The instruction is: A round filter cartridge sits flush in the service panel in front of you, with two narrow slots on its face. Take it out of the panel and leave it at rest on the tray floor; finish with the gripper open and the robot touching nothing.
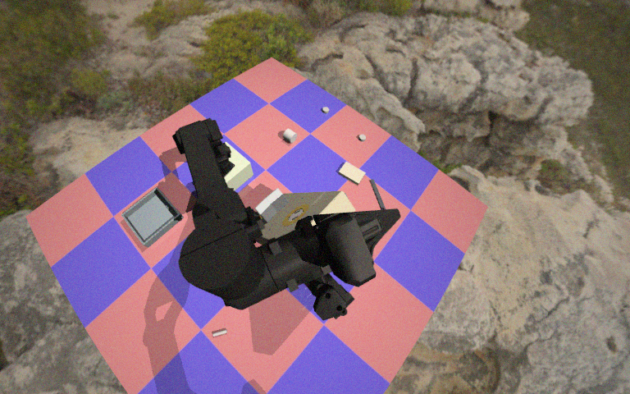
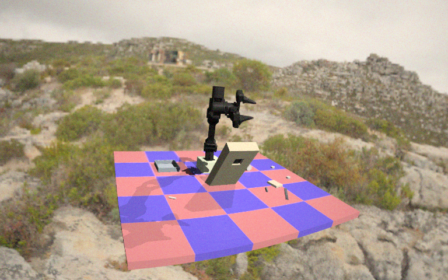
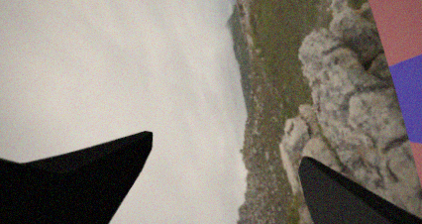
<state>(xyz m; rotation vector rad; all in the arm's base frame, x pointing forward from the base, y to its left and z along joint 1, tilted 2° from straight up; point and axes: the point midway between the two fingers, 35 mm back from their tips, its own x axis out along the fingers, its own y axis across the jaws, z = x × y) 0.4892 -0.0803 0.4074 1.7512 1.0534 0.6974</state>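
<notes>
The round grey filter cartridge is 28 cm below my gripper tip, 14 cm behind it and 2 cm to the left of it. Also, from my gripper tip: grey flap 37 cm below, 23 cm behind, 3 cm to the left; then beige service panel 35 cm below, 18 cm behind, 2 cm to the left; then small pin 50 cm below, 34 cm to the right, 15 cm behind.
</notes>
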